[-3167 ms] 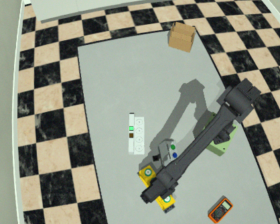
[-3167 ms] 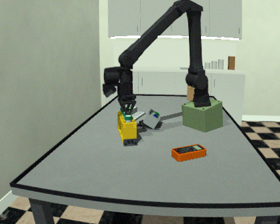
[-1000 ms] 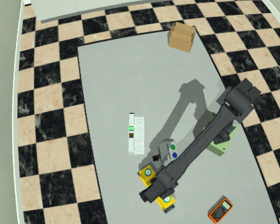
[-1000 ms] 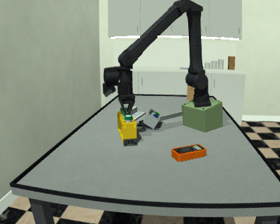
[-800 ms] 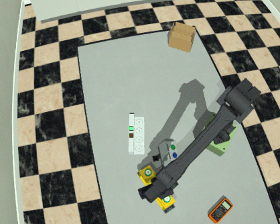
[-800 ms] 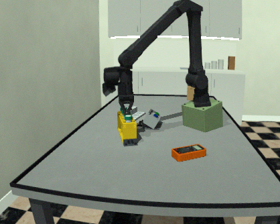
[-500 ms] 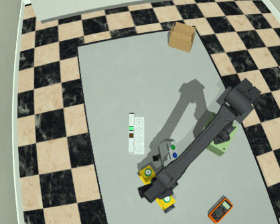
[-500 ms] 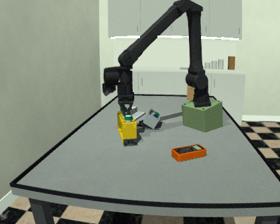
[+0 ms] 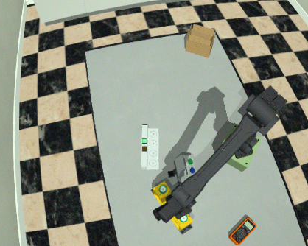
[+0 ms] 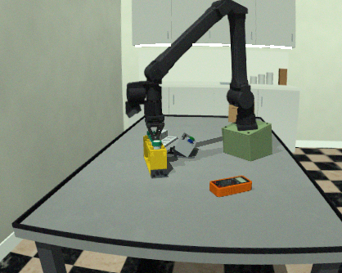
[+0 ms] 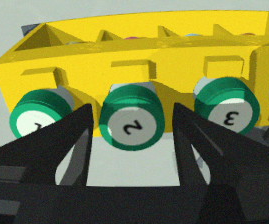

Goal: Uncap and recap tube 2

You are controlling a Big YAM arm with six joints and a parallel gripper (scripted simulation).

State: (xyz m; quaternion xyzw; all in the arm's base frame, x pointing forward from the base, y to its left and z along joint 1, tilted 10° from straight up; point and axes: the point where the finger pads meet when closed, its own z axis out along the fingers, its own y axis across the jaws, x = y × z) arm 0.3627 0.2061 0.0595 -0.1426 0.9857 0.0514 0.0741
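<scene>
Now: the cap right at my hand. Also, from my hand: grey key housing (19 cm to the right, 10 cm behind, 7 cm below); green READY key (21 cm to the right, 12 cm behind, 5 cm below); blue cycle key (17 cm to the right, 12 cm behind, 5 cm below).
</scene>
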